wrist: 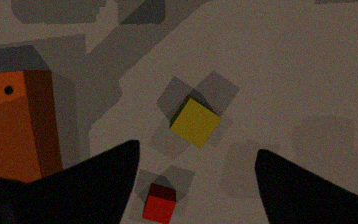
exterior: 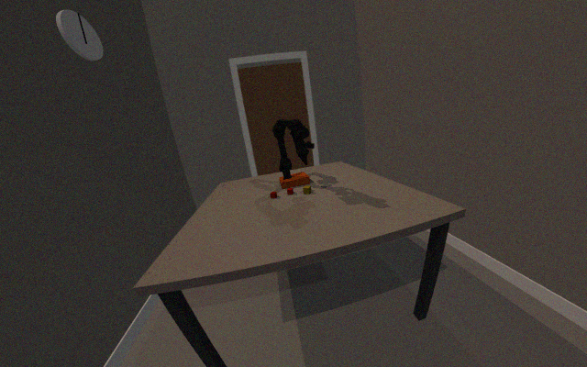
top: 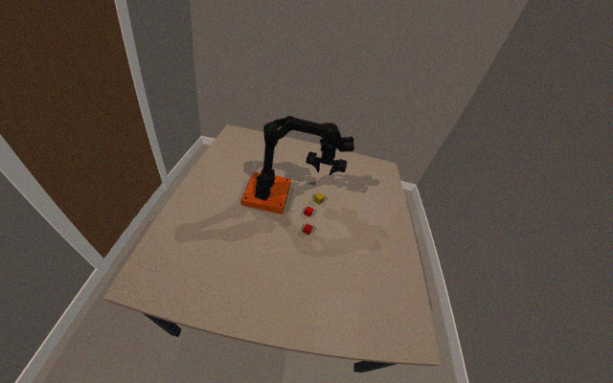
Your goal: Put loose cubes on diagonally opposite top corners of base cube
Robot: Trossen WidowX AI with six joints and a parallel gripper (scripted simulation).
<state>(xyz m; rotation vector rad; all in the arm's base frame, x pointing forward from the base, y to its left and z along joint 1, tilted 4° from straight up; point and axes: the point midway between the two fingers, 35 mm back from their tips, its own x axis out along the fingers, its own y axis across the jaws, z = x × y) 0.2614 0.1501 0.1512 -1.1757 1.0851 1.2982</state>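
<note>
My gripper tip is 20 mm short of the red cube, 230 mm to the left of it and 170 mm above it. From my gripper tip the other things lie so: yellow base cube (20 mm ahead, 10 mm to the right, 160 mm below).
</note>
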